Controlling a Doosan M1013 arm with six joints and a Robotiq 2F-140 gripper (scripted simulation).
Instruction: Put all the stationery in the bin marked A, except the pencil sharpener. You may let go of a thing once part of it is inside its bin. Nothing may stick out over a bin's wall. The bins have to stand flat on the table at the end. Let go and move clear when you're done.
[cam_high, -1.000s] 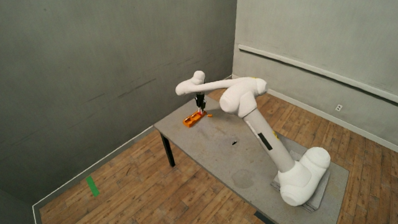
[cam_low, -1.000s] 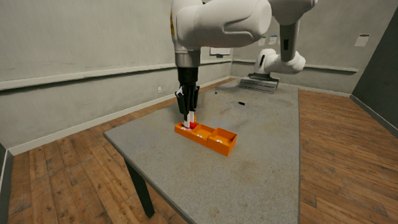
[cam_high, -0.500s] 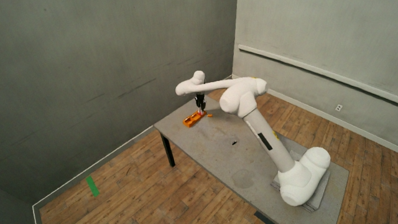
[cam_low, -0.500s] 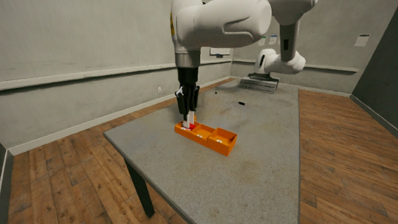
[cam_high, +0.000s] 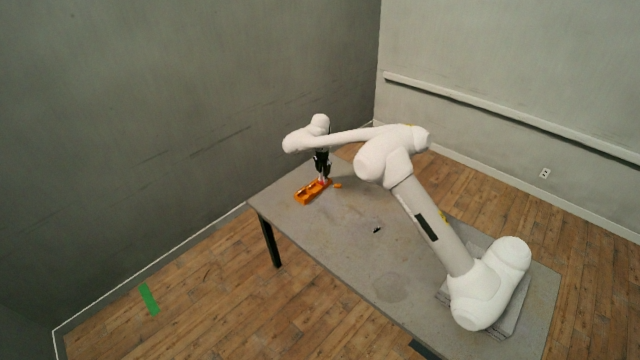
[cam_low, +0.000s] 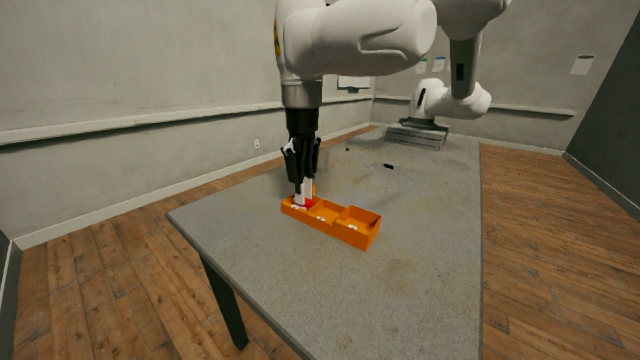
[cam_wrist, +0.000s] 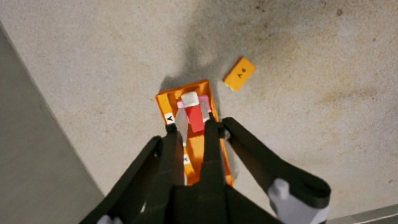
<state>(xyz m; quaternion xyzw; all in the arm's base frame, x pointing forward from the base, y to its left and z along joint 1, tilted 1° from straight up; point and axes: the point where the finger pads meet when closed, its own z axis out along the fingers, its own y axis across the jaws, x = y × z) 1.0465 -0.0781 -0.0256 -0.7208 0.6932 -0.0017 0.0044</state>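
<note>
Right now the small red object is 1 cm to the right of my hand and 4 cm below it. Round my hand: pink eraser (5 cm below); bin (8 cm to the left, 4 cm below); small orange-yellow block (7 cm behind, 3 cm to the right, 5 cm below).
</note>
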